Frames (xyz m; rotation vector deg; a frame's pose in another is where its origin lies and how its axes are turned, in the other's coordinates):
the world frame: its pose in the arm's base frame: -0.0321 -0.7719 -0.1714 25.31 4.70 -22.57
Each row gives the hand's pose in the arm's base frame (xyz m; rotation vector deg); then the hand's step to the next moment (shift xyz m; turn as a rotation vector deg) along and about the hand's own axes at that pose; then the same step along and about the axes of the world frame.
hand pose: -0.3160 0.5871 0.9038 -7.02 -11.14 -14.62
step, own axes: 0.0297 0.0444 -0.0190 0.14 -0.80 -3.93
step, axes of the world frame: 0.0309 0.0373 -0.0295 1.65 -2.39 -2.77
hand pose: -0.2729 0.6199 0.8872 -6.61 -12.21 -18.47
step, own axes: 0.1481 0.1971 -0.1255 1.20 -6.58 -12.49
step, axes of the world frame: 0.1809 0.1477 -0.1483 6.02 -10.98 -6.62
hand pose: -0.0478 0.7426 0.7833 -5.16 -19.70 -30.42
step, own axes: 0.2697 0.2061 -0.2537 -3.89 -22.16 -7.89
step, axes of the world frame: 0.3890 0.1001 -0.1350 -3.17 -23.63 0.12
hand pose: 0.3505 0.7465 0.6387 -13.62 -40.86 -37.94
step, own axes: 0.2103 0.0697 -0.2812 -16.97 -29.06 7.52
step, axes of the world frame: 0.3554 -0.0416 0.0094 -24.51 -24.25 -0.66
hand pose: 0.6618 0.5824 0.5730 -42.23 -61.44 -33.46
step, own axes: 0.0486 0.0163 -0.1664 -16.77 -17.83 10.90
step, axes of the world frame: 0.1584 -0.0561 0.0456 -21.70 -14.38 -6.34
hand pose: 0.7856 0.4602 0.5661 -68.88 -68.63 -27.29
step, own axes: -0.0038 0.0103 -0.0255 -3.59 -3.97 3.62
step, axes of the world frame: 0.0249 -0.0116 0.0037 -5.67 -2.47 -1.88
